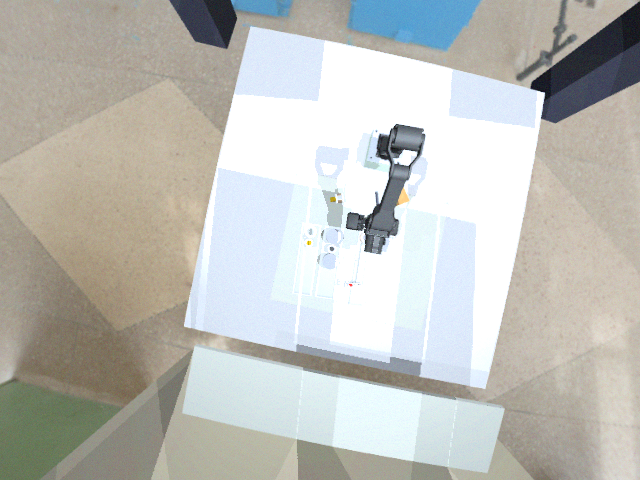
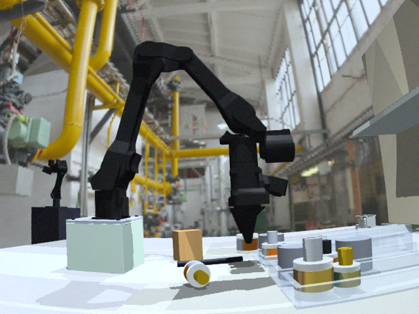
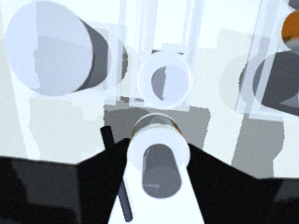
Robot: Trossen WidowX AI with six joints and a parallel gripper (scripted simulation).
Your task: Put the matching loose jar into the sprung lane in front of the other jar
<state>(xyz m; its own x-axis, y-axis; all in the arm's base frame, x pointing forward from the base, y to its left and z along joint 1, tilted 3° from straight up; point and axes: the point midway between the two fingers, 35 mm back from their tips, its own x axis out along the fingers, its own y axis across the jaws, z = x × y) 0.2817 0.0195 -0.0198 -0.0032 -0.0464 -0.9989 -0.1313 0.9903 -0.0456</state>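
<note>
The black rod lies 8 cm behind my gripper tip, 4 cm below it and 3 cm to the left of it. The rest, counted from my gripper tip: clear rack (20 cm ahead, 3 cm below); then wooden block (14 cm behind, 9 cm to the left, 1 cm below).
</note>
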